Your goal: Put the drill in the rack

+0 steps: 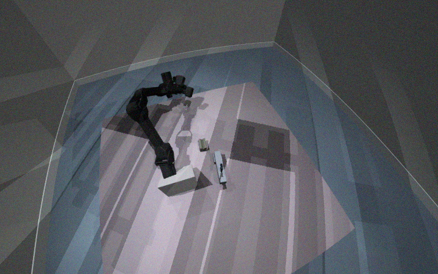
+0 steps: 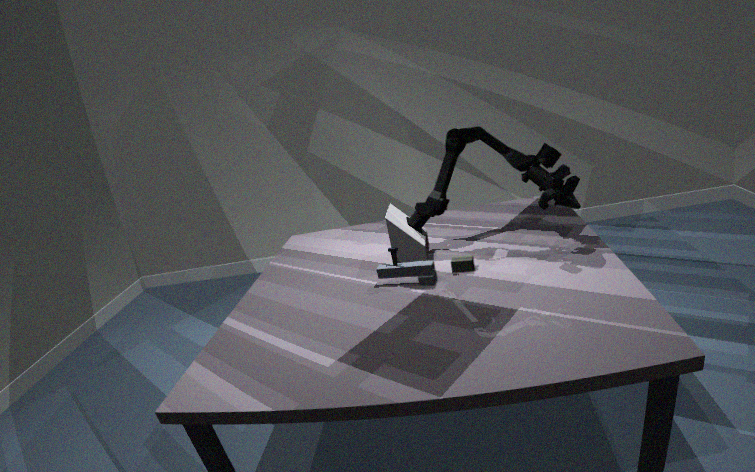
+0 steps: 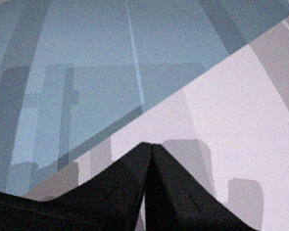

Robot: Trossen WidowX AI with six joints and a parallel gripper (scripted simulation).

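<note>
My gripper tip is now 50 mm past the small dark piece, 610 mm to the left of it and 60 mm above it. From my gripper tip the other things lie so: grey bar: 40 mm behind, 570 mm to the right, 120 mm below; yellowish key: 40 mm behind, 550 mm to the right, 110 mm below; rack: 60 mm behind, 390 mm to the right, 140 mm below.
</note>
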